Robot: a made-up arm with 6 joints.
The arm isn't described. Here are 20 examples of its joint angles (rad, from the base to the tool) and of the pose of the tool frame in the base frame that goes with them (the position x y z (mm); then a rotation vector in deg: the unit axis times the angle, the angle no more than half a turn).
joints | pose
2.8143 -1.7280 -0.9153 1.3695 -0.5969 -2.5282 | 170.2 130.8 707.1 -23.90 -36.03 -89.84
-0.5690 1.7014 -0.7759 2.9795 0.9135 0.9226 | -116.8 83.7 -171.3 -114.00 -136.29 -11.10
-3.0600 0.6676 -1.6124 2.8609 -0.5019 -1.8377 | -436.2 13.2 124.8 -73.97 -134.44 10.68
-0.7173 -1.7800 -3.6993 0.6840 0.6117 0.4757 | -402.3 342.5 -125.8 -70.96 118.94 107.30
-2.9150 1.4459 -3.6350 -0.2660 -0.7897 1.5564 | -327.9 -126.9 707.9 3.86 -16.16 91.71
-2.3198 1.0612 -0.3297 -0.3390 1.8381 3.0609 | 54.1 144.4 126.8 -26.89 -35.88 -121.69
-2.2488 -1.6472 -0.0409 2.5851 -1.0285 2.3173 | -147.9 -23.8 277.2 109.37 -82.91 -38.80
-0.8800 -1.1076 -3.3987 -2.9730 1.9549 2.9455 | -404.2 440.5 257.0 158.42 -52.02 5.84
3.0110 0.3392 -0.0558 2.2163 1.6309 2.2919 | -159.2 -105.9 11.0 62.98 -73.02 7.65
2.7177 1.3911 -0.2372 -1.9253 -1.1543 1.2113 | -26.5 -178.9 175.7 29.01 96.88 -106.06
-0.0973 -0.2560 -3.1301 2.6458 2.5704 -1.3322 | -297.8 115.4 717.2 64.38 -158.33 -30.76
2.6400 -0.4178 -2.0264 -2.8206 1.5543 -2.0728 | -45.7 78.6 993.3 22.74 47.44 38.39
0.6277 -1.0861 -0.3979 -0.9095 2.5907 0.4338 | 164.1 -55.8 375.0 104.56 -16.45 -27.97
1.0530 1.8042 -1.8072 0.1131 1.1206 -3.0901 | 82.6 164.2 -287.1 51.25 -107.66 35.45
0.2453 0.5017 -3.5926 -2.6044 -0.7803 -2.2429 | 207.1 152.0 817.2 -51.20 4.52 -77.96
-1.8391 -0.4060 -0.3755 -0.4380 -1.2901 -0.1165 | -8.8 -315.8 486.8 62.57 -31.12 66.56
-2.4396 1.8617 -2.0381 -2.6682 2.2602 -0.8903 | -426.4 -246.4 -73.1 -48.87 -24.04 136.11
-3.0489 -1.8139 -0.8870 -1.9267 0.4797 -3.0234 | 45.4 -28.9 790.4 -31.56 2.40 74.14
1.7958 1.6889 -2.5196 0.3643 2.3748 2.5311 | -145.5 333.1 -41.2 85.17 -32.01 30.09
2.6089 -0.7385 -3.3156 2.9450 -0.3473 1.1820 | 362.8 -177.1 813.0 -35.52 27.12 -146.79
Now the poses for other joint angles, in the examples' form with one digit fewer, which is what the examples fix.
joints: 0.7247 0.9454 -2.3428 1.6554 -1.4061 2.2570
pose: 438 165 411 55.5 78.9 -7.3
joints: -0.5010 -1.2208 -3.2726 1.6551 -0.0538 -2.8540
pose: -639 207 450 -77.7 -31.2 70.9
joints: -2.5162 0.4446 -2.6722 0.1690 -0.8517 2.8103
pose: -209 -111 891 9.2 -7.0 -156.6
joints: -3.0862 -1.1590 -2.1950 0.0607 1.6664 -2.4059
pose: 181 0 866 96.3 -30.1 -103.5
